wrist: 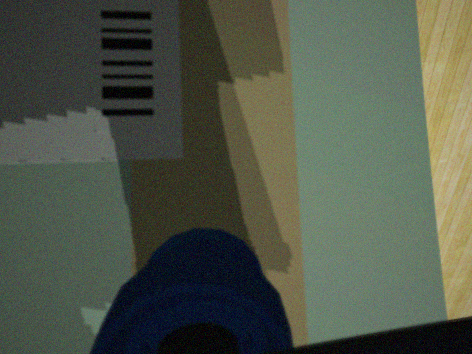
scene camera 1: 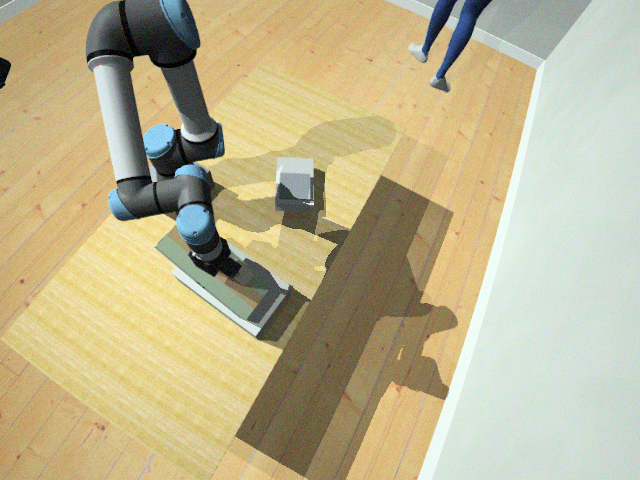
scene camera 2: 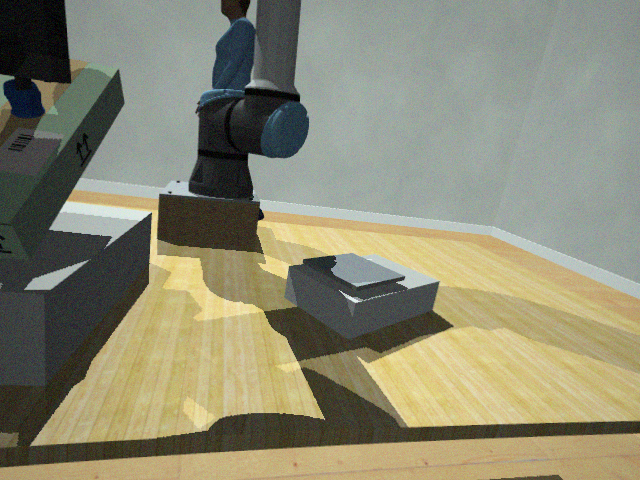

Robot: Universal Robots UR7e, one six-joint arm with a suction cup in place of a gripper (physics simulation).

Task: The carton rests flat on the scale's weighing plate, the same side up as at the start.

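Scene:
Scale (scene camera 1: 295, 177), 133 cm from the lens. Grey block (scene camera 1: 274, 299), 109 cm from the lens. Marked spots on scale and grey block, 51 cm apart.

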